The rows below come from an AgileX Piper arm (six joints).
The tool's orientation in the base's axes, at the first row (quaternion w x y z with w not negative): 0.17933, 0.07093, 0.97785, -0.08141
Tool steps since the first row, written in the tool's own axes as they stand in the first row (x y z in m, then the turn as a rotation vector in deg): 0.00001, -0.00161, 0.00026, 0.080, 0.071, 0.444; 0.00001, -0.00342, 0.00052, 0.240, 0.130, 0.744; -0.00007, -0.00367, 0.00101, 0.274, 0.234, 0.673; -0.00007, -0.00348, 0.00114, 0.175, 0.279, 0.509; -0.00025, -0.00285, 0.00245, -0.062, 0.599, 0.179; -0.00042, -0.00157, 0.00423, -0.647, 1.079, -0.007; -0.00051, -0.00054, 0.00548, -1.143, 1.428, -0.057; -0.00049, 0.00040, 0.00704, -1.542, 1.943, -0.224; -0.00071, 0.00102, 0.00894, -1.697, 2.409, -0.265; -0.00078, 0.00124, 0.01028, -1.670, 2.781, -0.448; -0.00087, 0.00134, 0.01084, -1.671, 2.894, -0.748; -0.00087, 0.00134, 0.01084, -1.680, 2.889, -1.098; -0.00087, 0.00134, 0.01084, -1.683, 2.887, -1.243
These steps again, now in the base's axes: -0.00019, -0.00162, -0.00003, 0.088, -0.004, -0.448; -0.00041, -0.00344, -0.00003, 0.052, 0.016, -0.791; -0.00021, -0.00378, -0.00042, 0.014, 0.134, -0.751; -0.00013, -0.00362, -0.00056, 0.057, 0.198, -0.570; 0.00058, -0.00326, -0.00179, 0.219, 0.545, -0.223; 0.00156, -0.00236, -0.00354, 0.778, 0.984, 0.096; 0.00224, -0.00160, -0.00480, 1.278, 1.280, 0.276; 0.00291, -0.00096, -0.00637, 1.678, 1.770, 0.505; 0.00386, -0.00073, -0.00813, 1.885, 2.216, 0.537; 0.00442, -0.00077, -0.00937, 1.861, 2.616, 0.646; 0.00471, -0.00079, -0.00986, 1.779, 2.782, 0.908; 0.00471, -0.00079, -0.00986, 1.668, 2.840, 1.235; 0.00471, -0.00079, -0.00986, 1.621, 2.865, 1.370
